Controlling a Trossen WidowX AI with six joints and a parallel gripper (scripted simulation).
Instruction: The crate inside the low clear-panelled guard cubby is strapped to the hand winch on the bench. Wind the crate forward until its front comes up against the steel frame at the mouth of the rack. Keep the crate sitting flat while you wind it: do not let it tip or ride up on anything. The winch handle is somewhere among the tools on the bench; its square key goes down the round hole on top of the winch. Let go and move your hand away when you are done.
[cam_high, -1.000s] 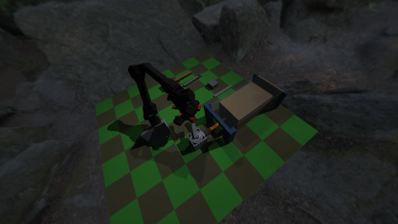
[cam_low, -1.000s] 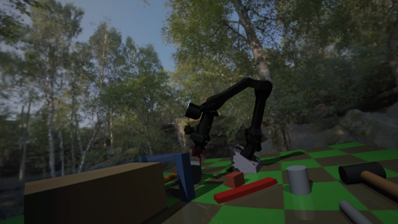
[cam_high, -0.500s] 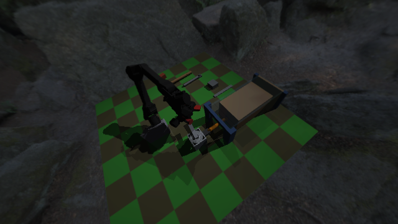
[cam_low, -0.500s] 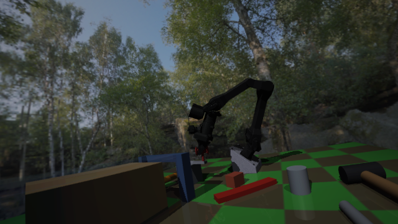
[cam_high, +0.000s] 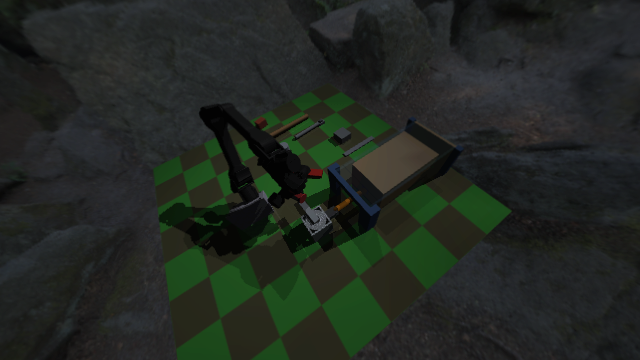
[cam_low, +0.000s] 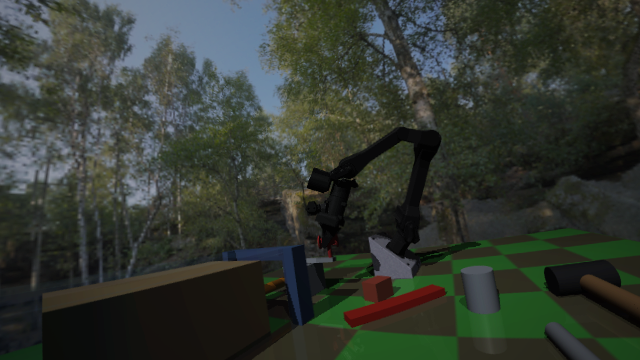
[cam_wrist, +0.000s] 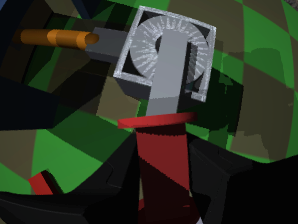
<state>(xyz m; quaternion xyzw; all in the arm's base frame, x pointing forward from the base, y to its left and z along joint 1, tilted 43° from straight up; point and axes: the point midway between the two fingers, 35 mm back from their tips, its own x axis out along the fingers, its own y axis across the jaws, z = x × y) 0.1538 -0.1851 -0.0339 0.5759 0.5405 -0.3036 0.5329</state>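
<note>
My gripper tip is 2 cm to the left of the winch handle and 3 cm above it. From my gripper tip the other things lie so: winch (2 cm behind, 9 cm to the right, 10 cm below); then blue steel frame (16 cm ahead, 9 cm to the right, 3 cm below); then red grip (1 cm to the left).
</note>
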